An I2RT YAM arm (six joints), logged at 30 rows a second.
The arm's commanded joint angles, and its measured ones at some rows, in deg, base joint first. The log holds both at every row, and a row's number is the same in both.
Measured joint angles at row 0:
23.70 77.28 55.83 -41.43 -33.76 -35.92
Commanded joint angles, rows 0 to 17:
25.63 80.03 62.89 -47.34 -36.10 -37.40
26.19 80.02 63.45 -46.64 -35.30 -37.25
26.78 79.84 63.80 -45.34 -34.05 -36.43
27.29 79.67 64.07 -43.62 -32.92 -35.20
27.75 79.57 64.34 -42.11 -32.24 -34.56
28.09 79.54 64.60 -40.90 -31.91 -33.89
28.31 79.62 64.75 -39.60 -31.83 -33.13
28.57 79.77 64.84 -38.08 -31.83 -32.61
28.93 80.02 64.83 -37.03 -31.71 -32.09
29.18 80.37 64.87 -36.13 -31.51 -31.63
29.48 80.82 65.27 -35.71 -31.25 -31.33
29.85 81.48 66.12 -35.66 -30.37 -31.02
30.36 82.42 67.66 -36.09 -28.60 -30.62
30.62 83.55 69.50 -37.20 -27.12 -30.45
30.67 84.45 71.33 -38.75 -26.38 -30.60
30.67 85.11 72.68 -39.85 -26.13 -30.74
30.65 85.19 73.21 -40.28 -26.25 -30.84
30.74 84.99 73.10 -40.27 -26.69 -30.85
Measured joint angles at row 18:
30.13 84.55 69.84 -39.86 -28.56 -31.86
